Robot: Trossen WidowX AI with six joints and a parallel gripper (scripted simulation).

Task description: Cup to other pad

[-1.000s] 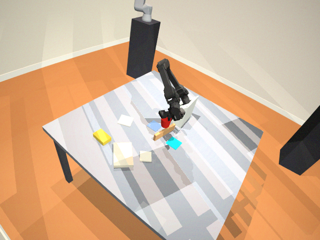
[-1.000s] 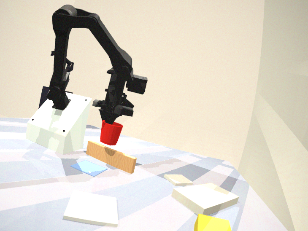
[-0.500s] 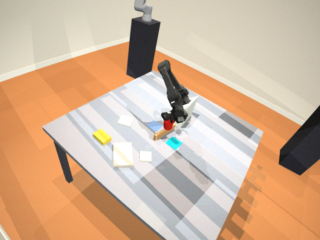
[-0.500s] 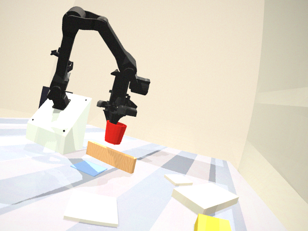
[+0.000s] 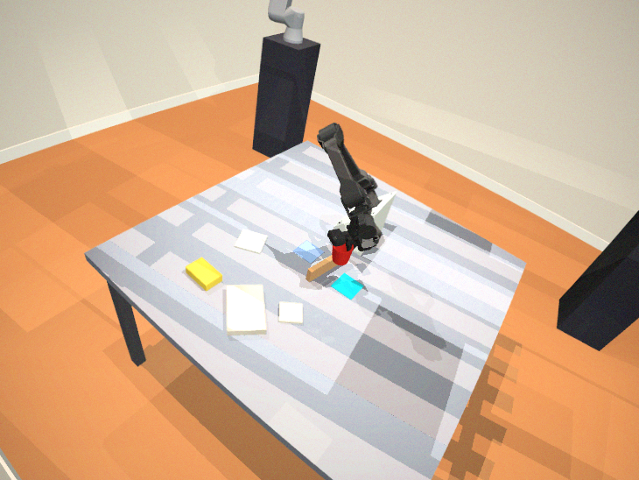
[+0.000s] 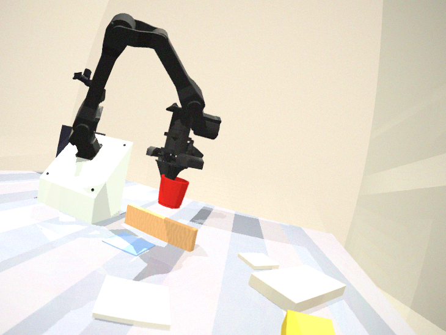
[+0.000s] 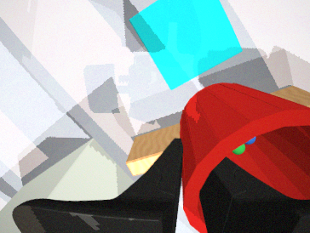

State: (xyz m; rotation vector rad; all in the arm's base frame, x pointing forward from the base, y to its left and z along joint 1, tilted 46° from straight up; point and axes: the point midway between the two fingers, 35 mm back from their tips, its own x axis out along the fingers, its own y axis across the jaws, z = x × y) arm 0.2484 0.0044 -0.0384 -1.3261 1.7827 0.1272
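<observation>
The green marble lies 40 mm to the right of my gripper tip, 20 mm below it and 20 mm ahead of it. Round my gripper tip: blue marble (30 mm to the right, 30 mm ahead, 20 mm below); then wooden bar (100 mm below, 50 mm to the right, 20 mm ahead); then red cup (20 mm to the right, 20 mm ahead).
</observation>
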